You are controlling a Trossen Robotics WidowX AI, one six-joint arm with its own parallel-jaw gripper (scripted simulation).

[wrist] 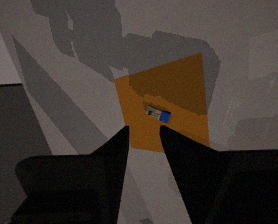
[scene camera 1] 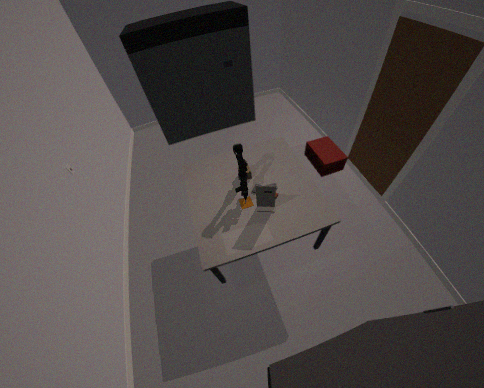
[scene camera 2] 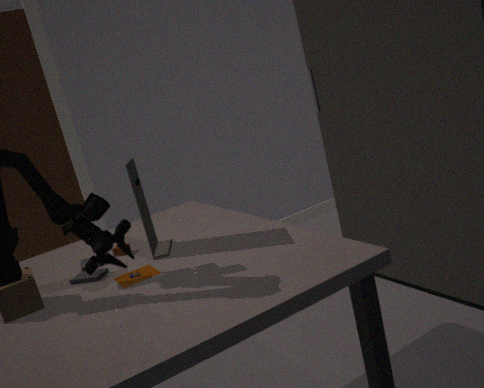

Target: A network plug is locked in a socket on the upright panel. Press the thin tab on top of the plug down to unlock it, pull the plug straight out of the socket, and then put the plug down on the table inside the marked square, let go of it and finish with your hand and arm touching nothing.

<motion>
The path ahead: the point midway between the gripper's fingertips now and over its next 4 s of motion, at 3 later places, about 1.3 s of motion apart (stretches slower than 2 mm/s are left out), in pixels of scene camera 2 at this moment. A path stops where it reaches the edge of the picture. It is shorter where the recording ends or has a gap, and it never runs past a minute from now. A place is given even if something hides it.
The gripper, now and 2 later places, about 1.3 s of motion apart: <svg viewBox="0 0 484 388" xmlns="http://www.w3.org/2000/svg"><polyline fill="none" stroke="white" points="130,263 125,248 117,221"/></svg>
</motion>
